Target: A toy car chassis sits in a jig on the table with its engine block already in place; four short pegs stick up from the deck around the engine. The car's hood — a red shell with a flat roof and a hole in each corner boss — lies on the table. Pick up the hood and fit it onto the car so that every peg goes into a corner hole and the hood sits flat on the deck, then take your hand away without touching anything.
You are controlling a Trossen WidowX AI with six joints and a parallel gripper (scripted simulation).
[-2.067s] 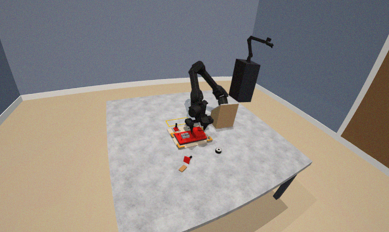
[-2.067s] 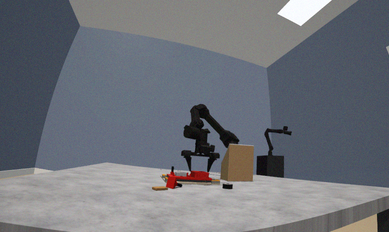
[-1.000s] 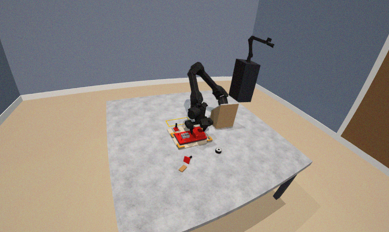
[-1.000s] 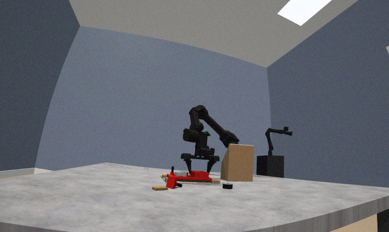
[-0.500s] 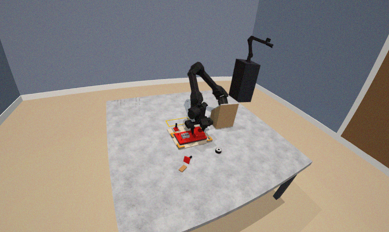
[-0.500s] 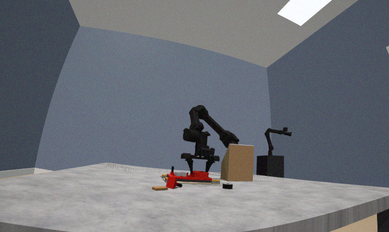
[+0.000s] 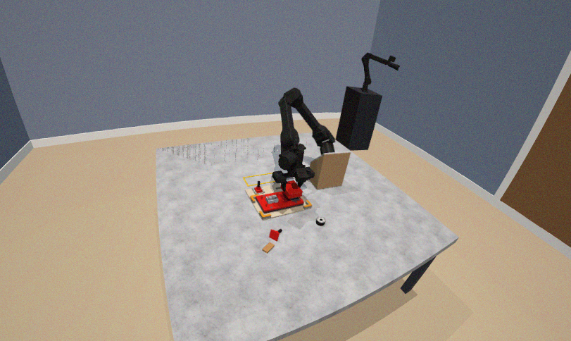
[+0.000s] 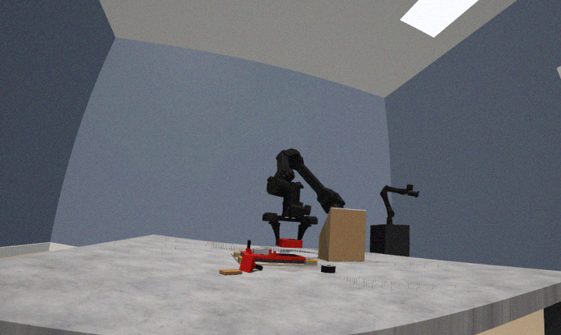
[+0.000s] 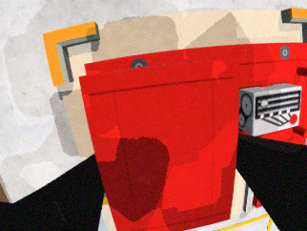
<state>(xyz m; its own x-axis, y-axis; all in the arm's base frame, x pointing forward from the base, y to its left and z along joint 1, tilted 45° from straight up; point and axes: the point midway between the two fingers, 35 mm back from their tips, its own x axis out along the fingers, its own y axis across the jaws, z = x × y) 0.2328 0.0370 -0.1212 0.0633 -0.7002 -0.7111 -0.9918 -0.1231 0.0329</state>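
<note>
Now: the grey engine block 90 mm ahead of my gripper tip, 20 mm to the left of it and 40 mm below it. Also, from my gripper tip: black wheel: 80 mm behind, 170 mm to the left, 60 mm below; tan block: 180 mm ahead, 270 mm to the left, 60 mm below; red hood: 10 mm above.
</note>
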